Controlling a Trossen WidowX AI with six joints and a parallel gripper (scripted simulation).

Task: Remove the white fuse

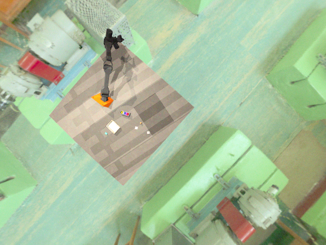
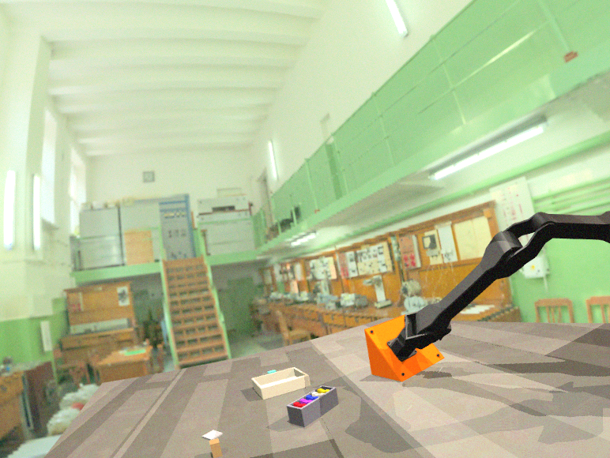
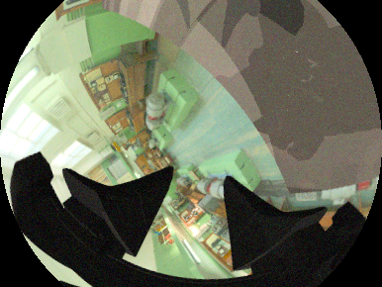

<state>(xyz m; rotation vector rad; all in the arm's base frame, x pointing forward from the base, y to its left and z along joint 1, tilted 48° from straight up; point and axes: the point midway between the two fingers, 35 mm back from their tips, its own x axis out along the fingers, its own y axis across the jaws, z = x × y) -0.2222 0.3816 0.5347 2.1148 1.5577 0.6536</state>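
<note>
My gripper tip is now 480 mm short of the white fuse, 670 mm to the left of it and 90 mm above it. The rest, counted from my gripper tip: cream tray: 470 mm ahead, 880 mm to the right, 110 mm below.
</note>
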